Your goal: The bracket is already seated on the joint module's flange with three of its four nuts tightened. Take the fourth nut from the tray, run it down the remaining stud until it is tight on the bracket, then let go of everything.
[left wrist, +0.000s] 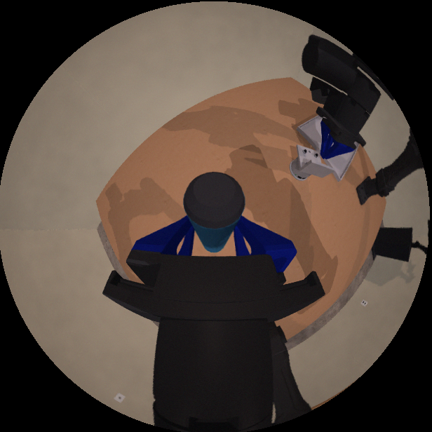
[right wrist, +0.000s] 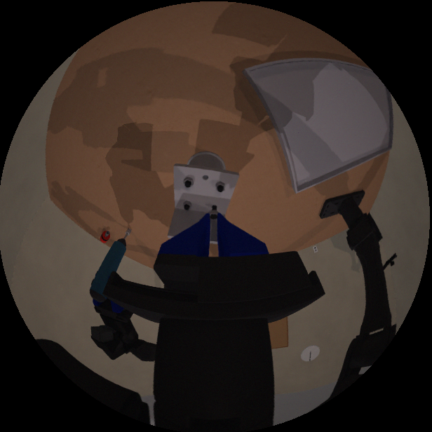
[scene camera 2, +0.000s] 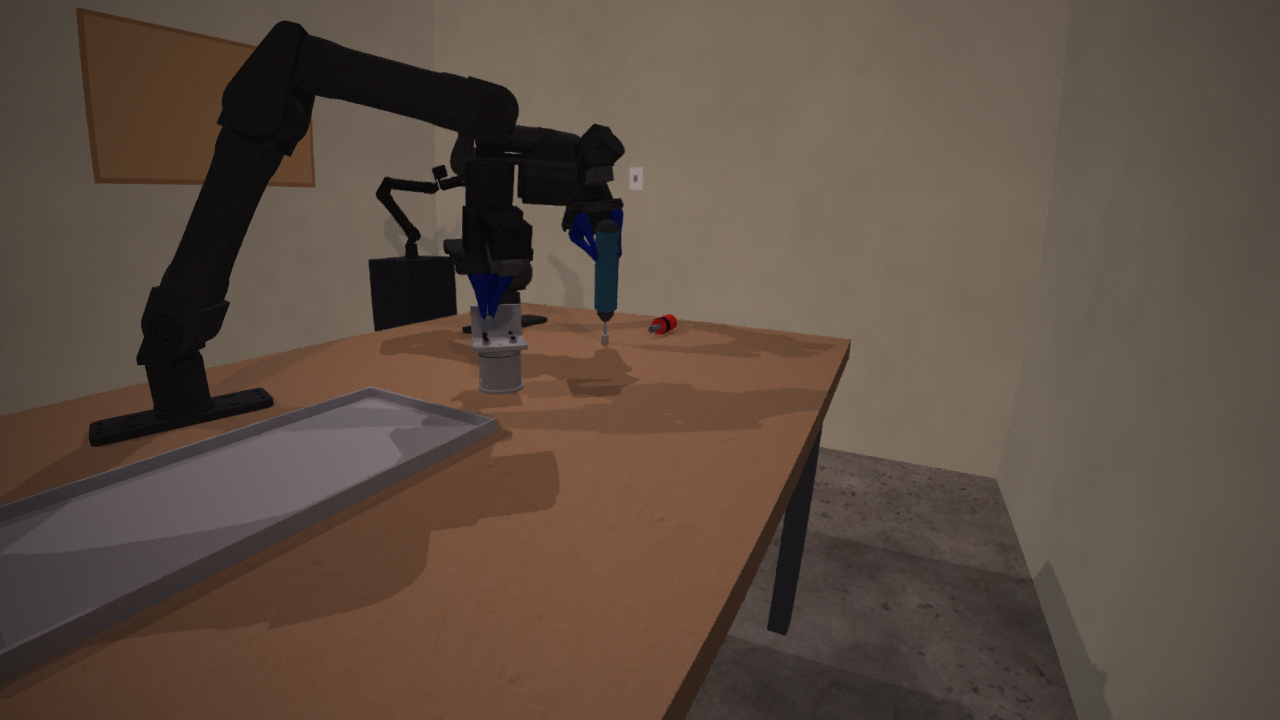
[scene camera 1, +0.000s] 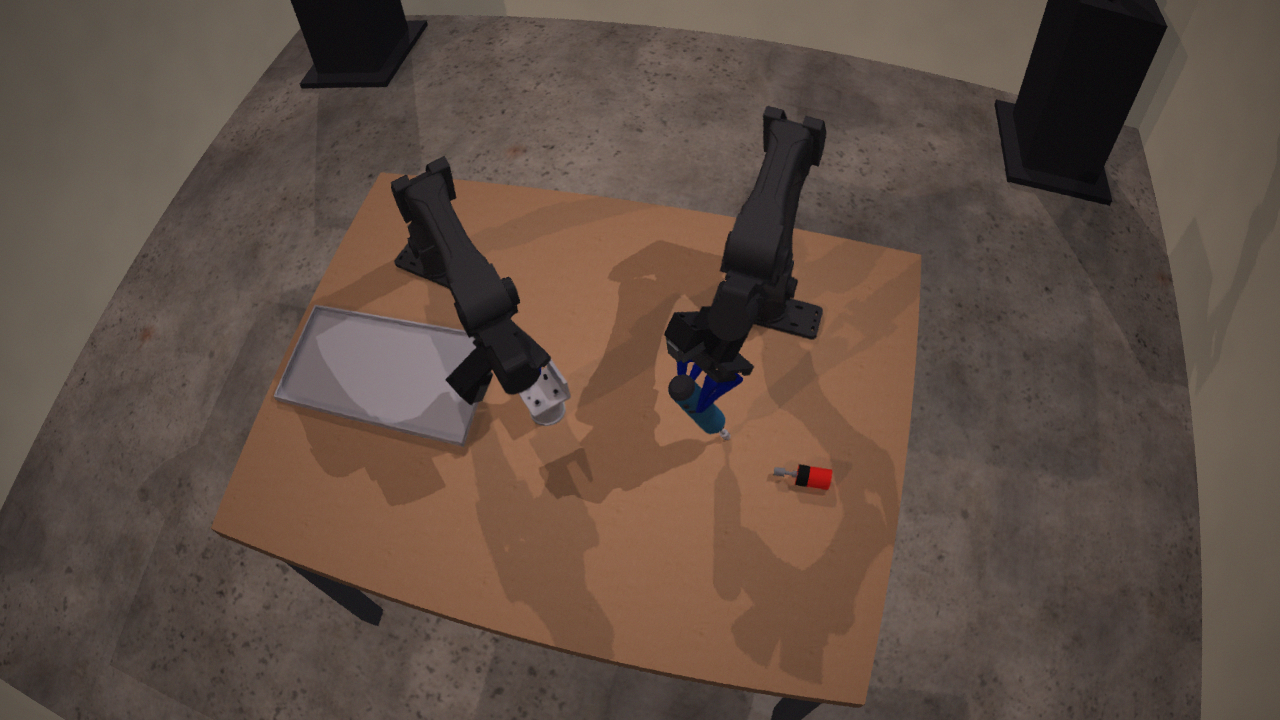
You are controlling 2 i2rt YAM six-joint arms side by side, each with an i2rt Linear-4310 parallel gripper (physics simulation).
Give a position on a blue driver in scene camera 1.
At 683, 389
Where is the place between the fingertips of my left gripper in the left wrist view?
213, 217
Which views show the blue driver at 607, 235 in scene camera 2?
The left wrist view, the right wrist view, scene camera 2 and scene camera 1: all of them.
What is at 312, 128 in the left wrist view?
A grey tray.
